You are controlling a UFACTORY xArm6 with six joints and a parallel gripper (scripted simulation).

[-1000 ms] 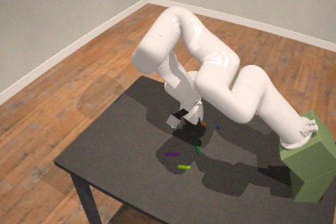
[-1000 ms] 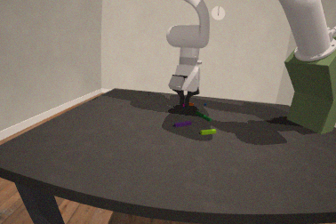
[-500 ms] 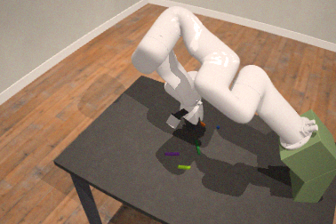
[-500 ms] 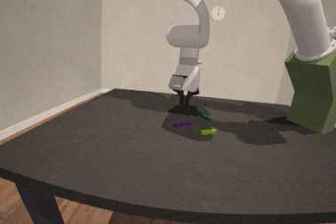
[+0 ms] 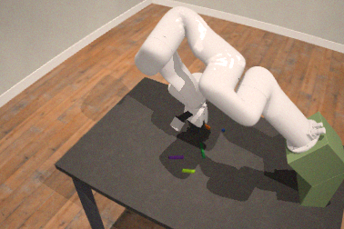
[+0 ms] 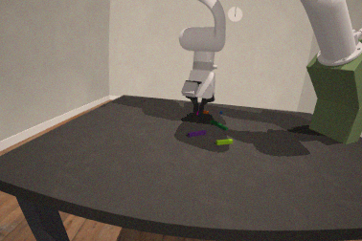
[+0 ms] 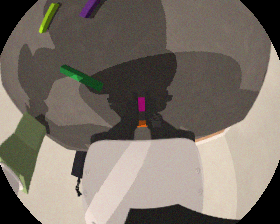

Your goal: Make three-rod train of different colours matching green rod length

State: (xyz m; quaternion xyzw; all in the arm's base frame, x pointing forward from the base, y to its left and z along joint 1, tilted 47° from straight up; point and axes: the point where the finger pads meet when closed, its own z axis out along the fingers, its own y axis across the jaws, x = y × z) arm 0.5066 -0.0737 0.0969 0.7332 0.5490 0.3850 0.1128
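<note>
Right now the magenta rod is 2 cm below my hand and 1 cm to the right of it. Also, from my hand: purple rod 16 cm to the left, 3 cm below, 2 cm behind; green rod 8 cm behind, 6 cm to the left, 3 cm below; orange rod 8 cm to the right, 3 cm below, 2 cm behind.
</note>
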